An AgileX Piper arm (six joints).
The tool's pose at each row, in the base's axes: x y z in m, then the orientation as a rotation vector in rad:
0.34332 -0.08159 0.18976 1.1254 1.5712 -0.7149
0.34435 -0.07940 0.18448 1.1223 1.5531 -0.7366
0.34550 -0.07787 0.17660 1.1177 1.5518 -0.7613
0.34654 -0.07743 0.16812 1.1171 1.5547 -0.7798
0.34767 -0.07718 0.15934 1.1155 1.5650 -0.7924
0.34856 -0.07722 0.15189 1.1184 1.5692 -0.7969
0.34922 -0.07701 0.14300 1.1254 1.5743 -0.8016
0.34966 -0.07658 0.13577 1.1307 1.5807 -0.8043
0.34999 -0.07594 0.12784 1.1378 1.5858 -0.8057
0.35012 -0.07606 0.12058 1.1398 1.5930 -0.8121
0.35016 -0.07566 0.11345 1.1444 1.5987 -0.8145
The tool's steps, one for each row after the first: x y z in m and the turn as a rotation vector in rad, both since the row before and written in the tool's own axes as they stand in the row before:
0.00566 0.00130 0.00005 0.0126 -0.0204 -0.0024
0.00795 0.00095 0.00126 0.0134 -0.0090 -0.0137
0.00823 0.00053 0.00226 0.0116 -0.0023 -0.0112
0.00846 0.00065 0.00252 0.0069 0.0041 -0.0127
0.00710 0.00050 0.00237 0.0045 0.0036 -0.0034
0.00856 0.00035 0.00248 0.0070 0.0064 -0.0022
0.00702 0.00032 0.00179 0.0046 0.0069 -0.0027
0.00775 0.00029 0.00182 0.0049 0.0071 -0.0006
0.00689 -0.00012 0.00229 0.0051 0.0050 -0.0063
0.00691 0.00003 0.00179 0.0040 0.0061 -0.0024

